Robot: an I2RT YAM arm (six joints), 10 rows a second.
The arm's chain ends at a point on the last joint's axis. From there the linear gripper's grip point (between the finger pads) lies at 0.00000 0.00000 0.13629 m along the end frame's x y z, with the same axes.
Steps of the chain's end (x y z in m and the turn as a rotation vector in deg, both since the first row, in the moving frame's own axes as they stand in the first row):
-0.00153 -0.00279 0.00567 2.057 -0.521 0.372
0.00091 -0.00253 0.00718 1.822 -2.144 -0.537
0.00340 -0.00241 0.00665 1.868 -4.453 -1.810
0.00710 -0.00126 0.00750 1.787 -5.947 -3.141
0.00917 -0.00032 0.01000 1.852 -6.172 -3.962
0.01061 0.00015 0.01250 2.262 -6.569 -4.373
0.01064 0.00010 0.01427 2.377 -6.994 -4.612
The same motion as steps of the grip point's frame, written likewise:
-0.00275 -0.00769 0.00558 2.057 -0.521 0.372
-0.00421 -0.00684 0.00702 1.822 -2.144 -0.537
-0.00725 -0.00668 0.00617 1.868 -4.453 -1.810
-0.00713 -0.00511 0.00670 1.787 -5.947 -3.141
-0.00562 -0.00421 0.00914 1.852 -6.172 -3.962
-0.00517 -0.00462 0.01150 2.262 -6.569 -4.373
-0.00616 -0.00486 0.01314 2.377 -6.994 -4.612

